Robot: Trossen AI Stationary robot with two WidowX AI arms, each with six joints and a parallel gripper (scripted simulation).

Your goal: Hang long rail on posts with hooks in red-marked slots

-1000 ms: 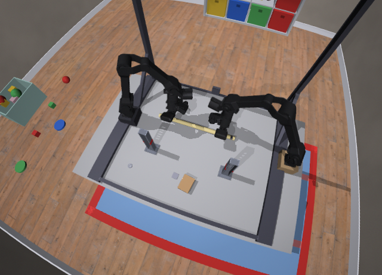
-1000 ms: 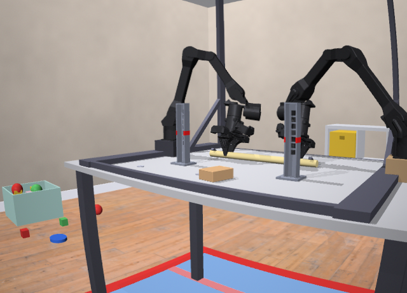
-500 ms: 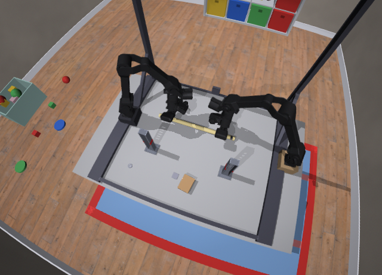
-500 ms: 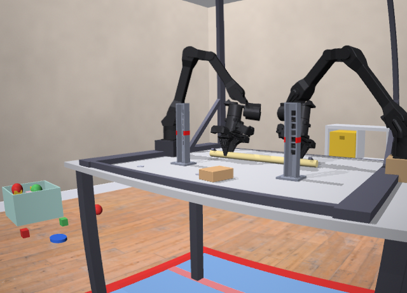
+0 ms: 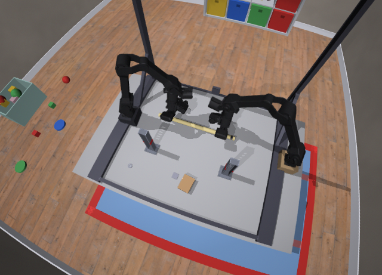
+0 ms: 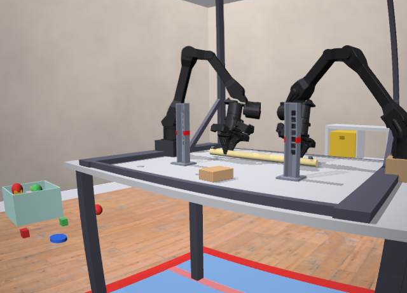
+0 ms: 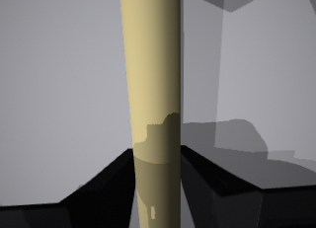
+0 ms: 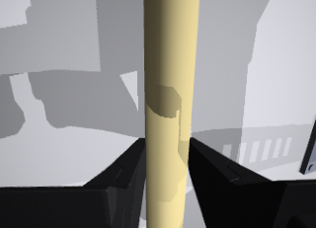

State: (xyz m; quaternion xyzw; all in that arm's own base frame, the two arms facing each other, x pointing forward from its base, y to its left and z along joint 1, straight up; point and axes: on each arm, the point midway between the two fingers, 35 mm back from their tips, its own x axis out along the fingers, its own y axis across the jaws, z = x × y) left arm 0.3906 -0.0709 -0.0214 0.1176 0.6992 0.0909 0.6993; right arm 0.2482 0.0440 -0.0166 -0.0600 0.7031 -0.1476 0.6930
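The long pale yellow rail is 1 cm ahead of my left hand, 15 cm to the right of it and 1 cm below it. The rest, counted from my left hand: tan box: 33 cm ahead, 10 cm to the right, 3 cm below.
Right now my right hand is 2 cm short of the long pale yellow rail, 15 cm to the right of it and 2 cm above it. Round my right hand: tan box: 34 cm ahead, 20 cm to the left, 3 cm below.
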